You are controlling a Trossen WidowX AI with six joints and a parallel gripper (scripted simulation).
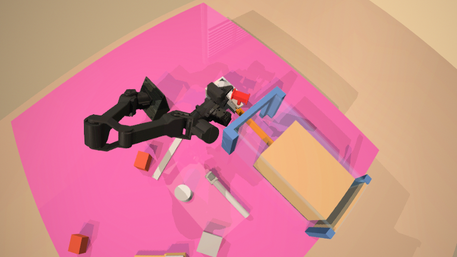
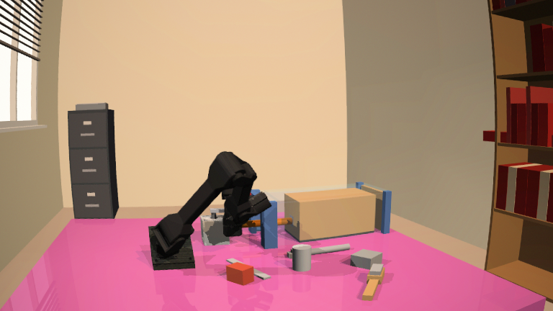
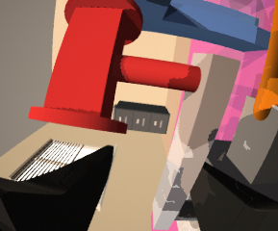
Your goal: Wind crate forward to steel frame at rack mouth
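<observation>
Right now my gripper tip is 20 mm short of the winch handle, 10 mm to the left of it and 10 mm above it. Round my gripper tip: blue steel frame (110 mm ahead, 30 mm below); winch (100 mm below, 60 mm behind, 10 mm to the right); red knob (50 mm ahead, 20 mm above, 10 mm to the right).
</observation>
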